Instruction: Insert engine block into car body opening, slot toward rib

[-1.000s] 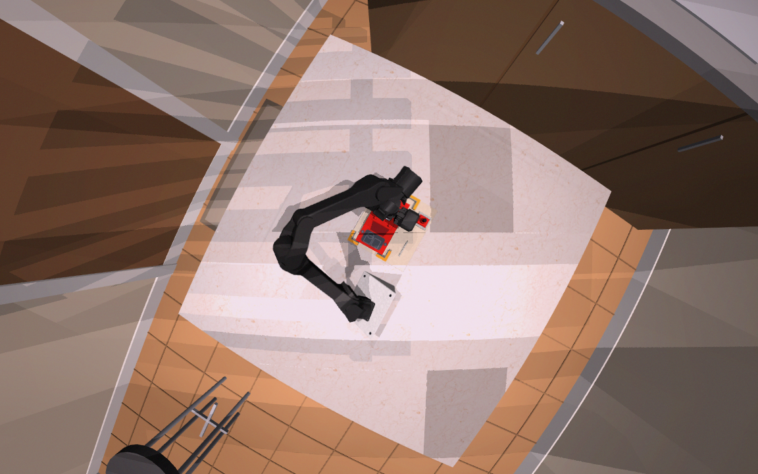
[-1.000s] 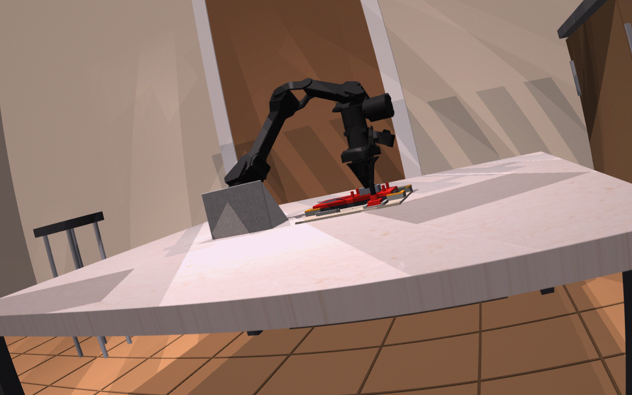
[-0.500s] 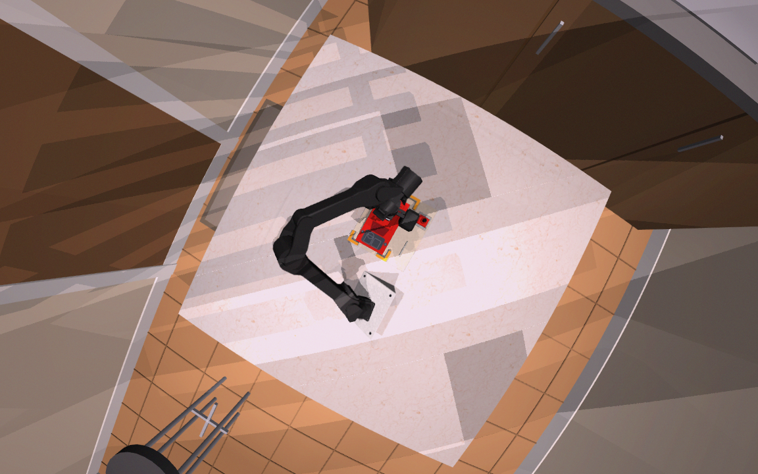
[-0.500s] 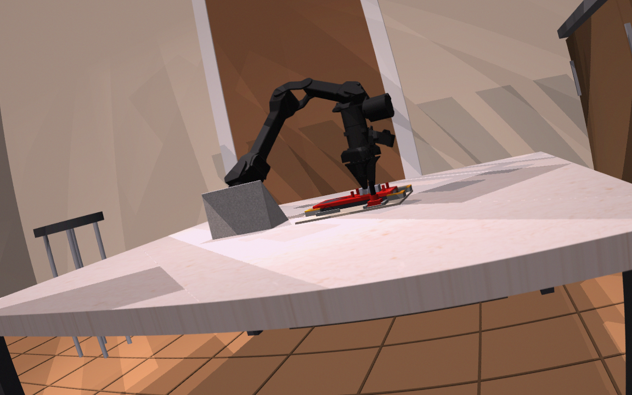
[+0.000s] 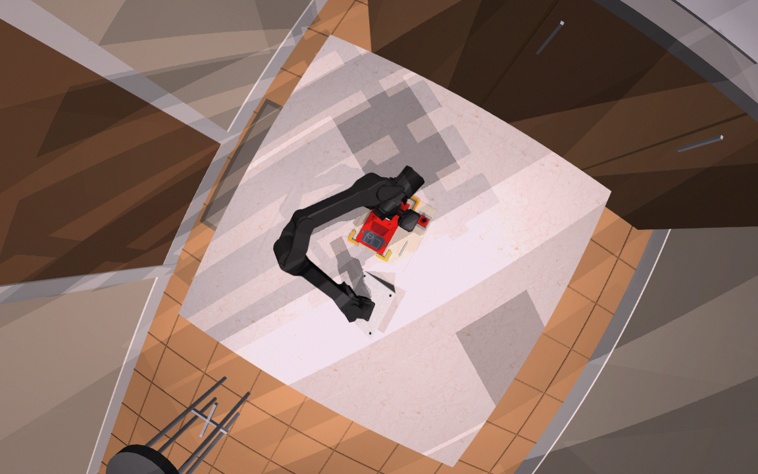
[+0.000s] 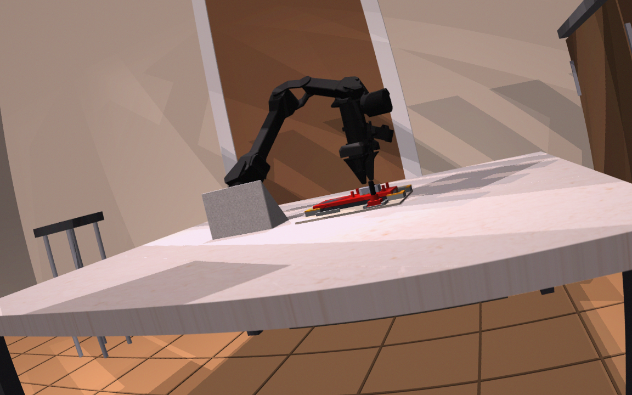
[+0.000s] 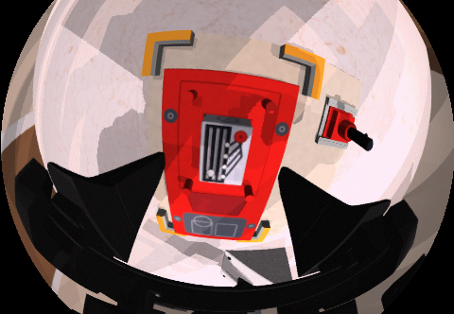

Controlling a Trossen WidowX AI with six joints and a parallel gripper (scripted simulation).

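Now: the engine block 3 cm below my gripper tip.
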